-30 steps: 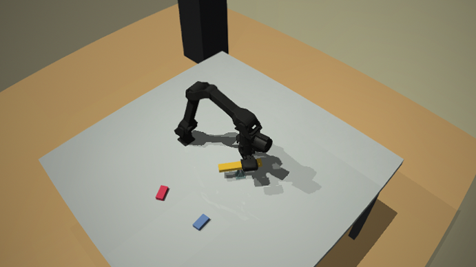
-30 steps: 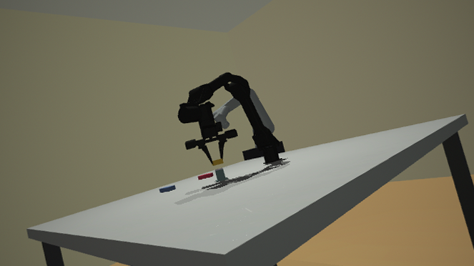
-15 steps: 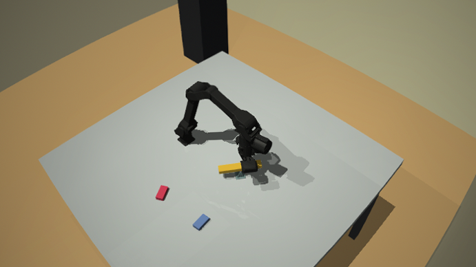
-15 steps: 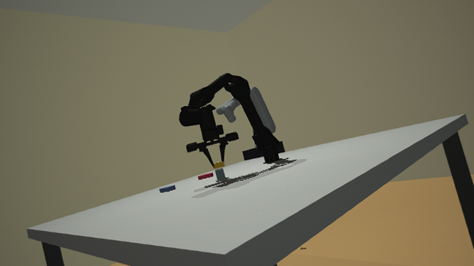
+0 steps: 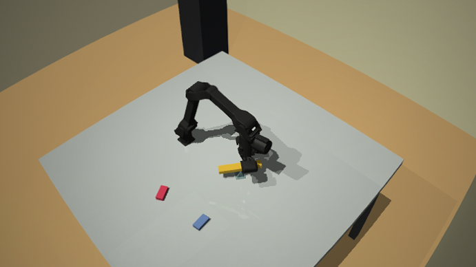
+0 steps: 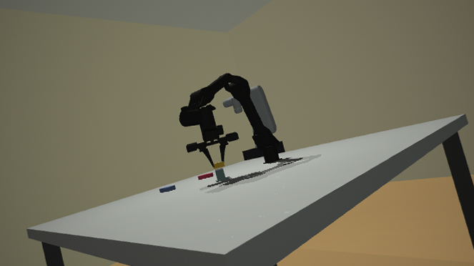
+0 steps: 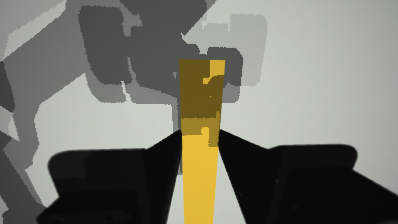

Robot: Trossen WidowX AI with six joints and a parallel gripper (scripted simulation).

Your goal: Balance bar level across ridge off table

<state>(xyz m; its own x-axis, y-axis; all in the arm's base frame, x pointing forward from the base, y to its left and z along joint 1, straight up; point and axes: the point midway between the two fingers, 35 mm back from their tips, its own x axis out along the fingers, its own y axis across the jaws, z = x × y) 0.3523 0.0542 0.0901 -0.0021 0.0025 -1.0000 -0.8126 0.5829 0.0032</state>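
The yellow bar lies 2 cm to the right of my gripper tip and 2 cm behind it. Also, from my gripper tip: red block: 33 cm to the right, 18 cm behind, 5 cm below; then blue block: 31 cm to the right, 5 cm below, 5 cm ahead.
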